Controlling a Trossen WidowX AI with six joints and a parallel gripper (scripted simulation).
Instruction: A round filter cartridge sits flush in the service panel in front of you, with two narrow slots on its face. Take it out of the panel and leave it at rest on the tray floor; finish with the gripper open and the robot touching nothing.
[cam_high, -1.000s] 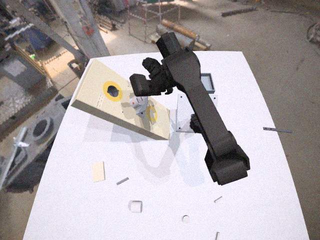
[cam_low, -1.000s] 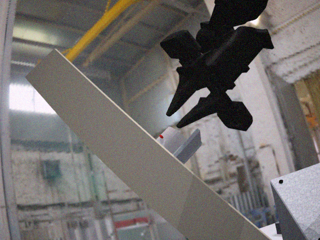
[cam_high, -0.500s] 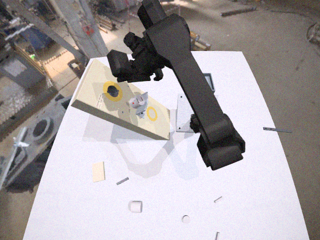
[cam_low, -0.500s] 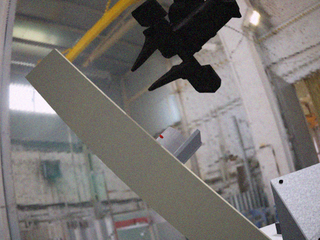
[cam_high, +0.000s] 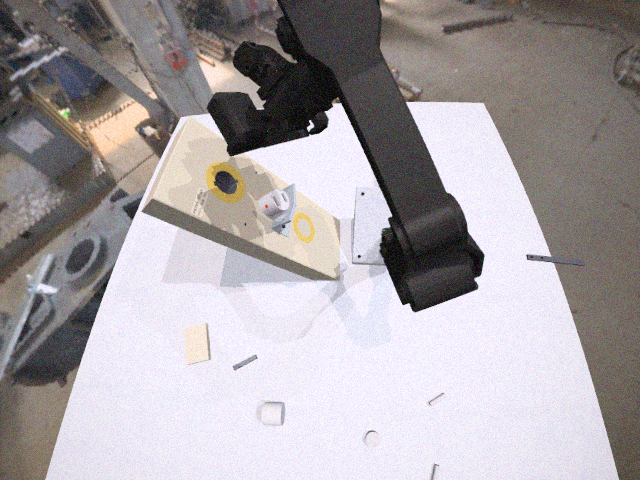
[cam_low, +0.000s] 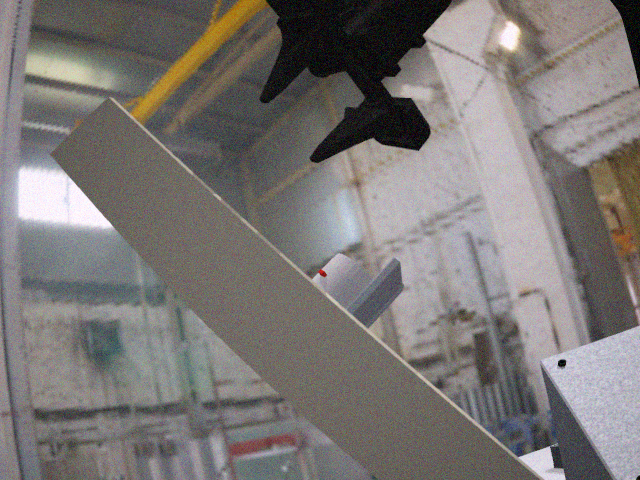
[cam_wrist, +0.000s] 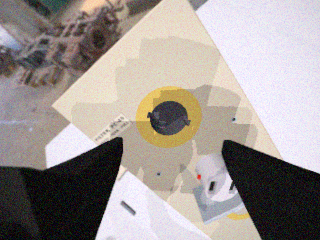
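Right now my gripper tip is 1 cm past the round white filter cartridge, 1 cm to the right of it and 14 cm above it. Round my gripper tip: beige card: 24 cm ahead, 25 cm to the left, 35 cm below; grey tray: 36 cm behind, 24 cm to the right, 35 cm below; grey bracket: 2 cm behind, 1 cm to the left, 17 cm below.
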